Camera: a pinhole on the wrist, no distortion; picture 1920 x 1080 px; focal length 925.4 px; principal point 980.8 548.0 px. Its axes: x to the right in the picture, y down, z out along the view. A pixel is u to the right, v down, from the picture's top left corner.
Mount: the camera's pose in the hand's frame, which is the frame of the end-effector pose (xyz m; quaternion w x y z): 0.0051 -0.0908 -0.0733 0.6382 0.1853 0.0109 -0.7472
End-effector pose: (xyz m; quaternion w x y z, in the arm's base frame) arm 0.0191 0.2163 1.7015 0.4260 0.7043 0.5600 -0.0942
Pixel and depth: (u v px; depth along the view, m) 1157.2 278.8 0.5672
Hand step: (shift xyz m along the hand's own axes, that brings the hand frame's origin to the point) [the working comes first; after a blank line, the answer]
In the camera's frame: 0.1081 -0.1650 0.5672

-0.3147 -0.3063 0.3870
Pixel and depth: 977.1 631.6 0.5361
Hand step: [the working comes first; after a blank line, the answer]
In the camera's frame: -0.0021 0.0484 0.5361

-0.0893 -0.2333 0.4371
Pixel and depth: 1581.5 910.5 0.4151
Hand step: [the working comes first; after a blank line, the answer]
In the camera's frame: 0.2695 0.1626 0.4151

0.0202 -0.4817 0.2706
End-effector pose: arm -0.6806 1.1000 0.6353 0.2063 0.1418 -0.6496 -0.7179
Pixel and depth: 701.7 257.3 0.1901
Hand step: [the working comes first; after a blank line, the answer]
In the camera's frame: -0.0573 -0.0597 0.1901

-0.0954 -0.0733 0.1072
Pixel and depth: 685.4 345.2 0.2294
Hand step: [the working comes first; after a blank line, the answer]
In the camera's frame: -0.0732 -0.0503 0.2294

-0.0948 -0.0699 0.1505
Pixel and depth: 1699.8 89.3 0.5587
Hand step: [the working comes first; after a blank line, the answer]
In the camera's frame: 0.4341 -0.2769 0.5587

-0.4577 -0.5930 0.2597
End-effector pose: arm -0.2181 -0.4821 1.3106 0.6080 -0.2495 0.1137 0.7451
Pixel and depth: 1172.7 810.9 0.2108
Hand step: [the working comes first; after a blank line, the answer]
In the camera's frame: 0.0437 0.0599 0.2108

0.0019 -0.1967 0.1235
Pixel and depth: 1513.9 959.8 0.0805
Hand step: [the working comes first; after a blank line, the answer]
In the camera's frame: 0.0464 0.0358 0.0805

0.0128 -0.1618 -0.0039
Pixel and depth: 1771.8 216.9 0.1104
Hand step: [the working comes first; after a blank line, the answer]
In the camera's frame: 0.0944 -0.0395 0.1104

-0.0728 -0.2010 -0.0066
